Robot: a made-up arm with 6 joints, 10 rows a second.
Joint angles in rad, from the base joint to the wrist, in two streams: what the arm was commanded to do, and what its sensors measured. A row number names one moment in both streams.
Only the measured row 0 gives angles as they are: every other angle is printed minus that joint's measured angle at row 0.
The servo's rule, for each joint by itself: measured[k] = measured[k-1] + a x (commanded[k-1-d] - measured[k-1]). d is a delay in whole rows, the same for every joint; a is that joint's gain. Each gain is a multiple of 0.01, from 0.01 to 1. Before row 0 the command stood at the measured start. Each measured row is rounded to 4 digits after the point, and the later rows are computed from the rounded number. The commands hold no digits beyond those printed.
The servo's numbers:
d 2
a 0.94 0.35 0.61 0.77 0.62 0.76
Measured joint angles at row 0:
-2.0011, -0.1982, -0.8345, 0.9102, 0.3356, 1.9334
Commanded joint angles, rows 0 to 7:
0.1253, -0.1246, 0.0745, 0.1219, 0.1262, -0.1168
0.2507, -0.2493, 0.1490, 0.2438, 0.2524, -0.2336
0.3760, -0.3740, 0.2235, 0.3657, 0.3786, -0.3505
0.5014, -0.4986, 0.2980, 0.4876, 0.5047, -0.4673
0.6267, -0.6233, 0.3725, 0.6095, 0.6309, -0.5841
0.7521, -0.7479, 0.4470, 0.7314, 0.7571, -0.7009
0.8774, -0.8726, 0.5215, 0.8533, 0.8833, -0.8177
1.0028, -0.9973, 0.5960, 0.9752, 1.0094, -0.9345
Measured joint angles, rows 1 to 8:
0.0000, 0.0000, 0.0000, 0.0000, 0.0000, 0.0000
0.0000, 0.0000, 0.0000, 0.0000, 0.0000, 0.0000
0.1178, -0.0436, 0.0454, 0.0939, 0.0782, -0.0888
0.2427, -0.1156, 0.1086, 0.2093, 0.1862, -0.1988
0.3680, -0.2060, 0.1787, 0.3297, 0.3055, -0.3141
0.4934, -0.3084, 0.2515, 0.4513, 0.4290, -0.4305
0.6187, -0.4186, 0.3253, 0.5731, 0.5542, -0.5472
0.7441, -0.5339, 0.3995, 0.6950, 0.6800, -0.6640

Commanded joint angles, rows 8 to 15:
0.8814, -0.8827, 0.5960, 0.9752, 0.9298, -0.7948
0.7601, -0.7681, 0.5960, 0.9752, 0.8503, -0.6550
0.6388, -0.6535, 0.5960, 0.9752, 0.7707, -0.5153
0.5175, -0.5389, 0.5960, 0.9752, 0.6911, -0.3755
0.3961, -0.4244, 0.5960, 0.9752, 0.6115, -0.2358
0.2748, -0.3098, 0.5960, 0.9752, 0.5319, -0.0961
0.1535, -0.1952, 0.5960, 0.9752, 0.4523, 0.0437
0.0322, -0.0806, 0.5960, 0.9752, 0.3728, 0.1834
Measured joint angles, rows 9 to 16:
0.8694, -0.6524, 0.4739, 0.8169, 0.8060, -0.7808
0.9948, -0.7731, 0.5484, 0.9388, 0.9321, -0.8976
0.8882, -0.8115, 0.5774, 0.9668, 0.9307, -0.8195
0.7678, -0.7963, 0.5887, 0.9733, 0.8809, -0.6945
0.6465, -0.7463, 0.5932, 0.9748, 0.8126, -0.5583
0.5252, -0.6737, 0.5949, 0.9751, 0.7373, -0.4194
0.4038, -0.5864, 0.5956, 0.9752, 0.6593, -0.2799
0.2825, -0.4896, 0.5958, 0.9752, 0.5803, -0.1402

